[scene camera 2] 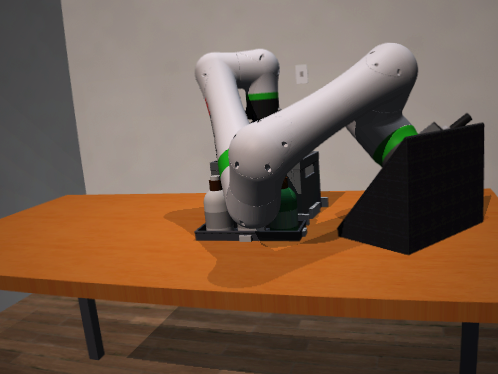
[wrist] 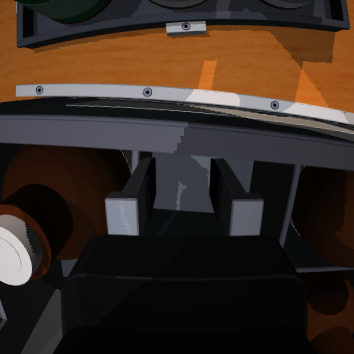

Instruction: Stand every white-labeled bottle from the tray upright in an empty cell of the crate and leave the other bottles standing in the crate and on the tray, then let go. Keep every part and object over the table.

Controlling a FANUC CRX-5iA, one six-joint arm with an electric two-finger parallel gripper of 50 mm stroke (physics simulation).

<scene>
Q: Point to a brown bottle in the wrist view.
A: At 59,190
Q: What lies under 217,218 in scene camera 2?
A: A white bottle.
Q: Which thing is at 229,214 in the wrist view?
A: My gripper.
</scene>
